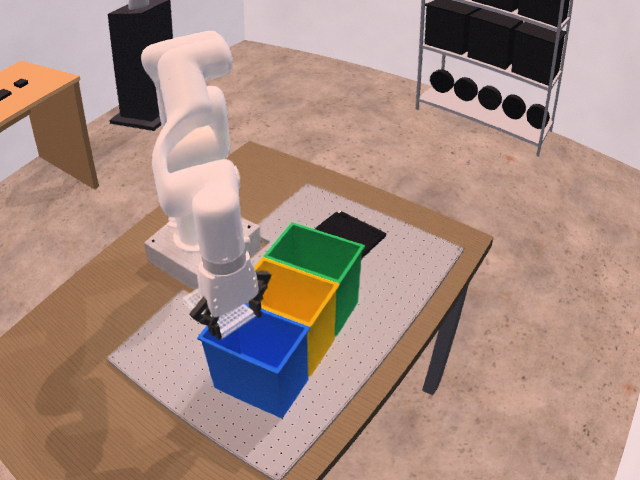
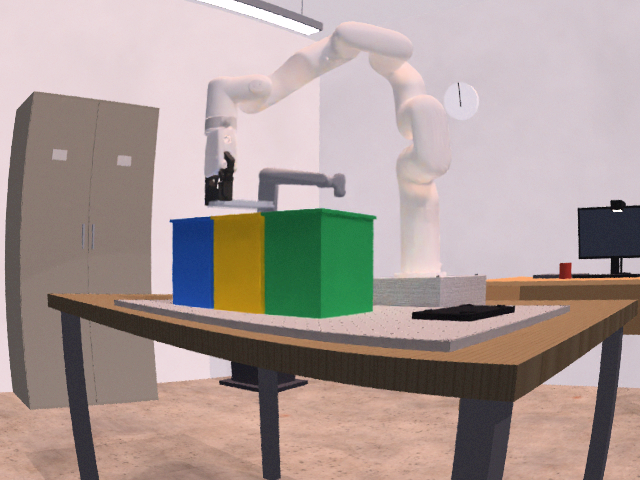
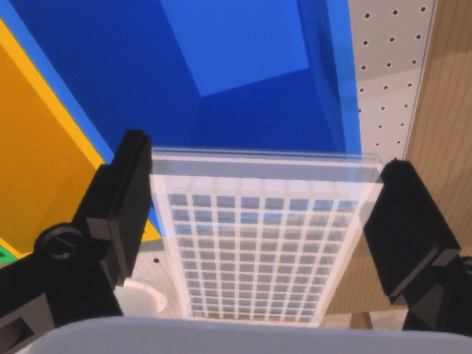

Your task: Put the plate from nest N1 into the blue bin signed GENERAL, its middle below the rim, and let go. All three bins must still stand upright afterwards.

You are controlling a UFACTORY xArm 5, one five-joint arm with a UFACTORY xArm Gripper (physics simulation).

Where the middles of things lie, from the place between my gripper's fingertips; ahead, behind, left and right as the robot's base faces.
The gridded plate (image 1: 233, 320) is 5 cm behind my hand and 2 cm to the left of it. The rest, counted from my hand: yellow bin (image 2: 239, 240) (3 cm ahead, 15 cm to the left, 13 cm below); blue bin (image 1: 264, 363) (2 cm ahead, 2 cm to the left, 13 cm below); green bin (image 2: 318, 262) (3 cm ahead, 28 cm to the left, 13 cm below).
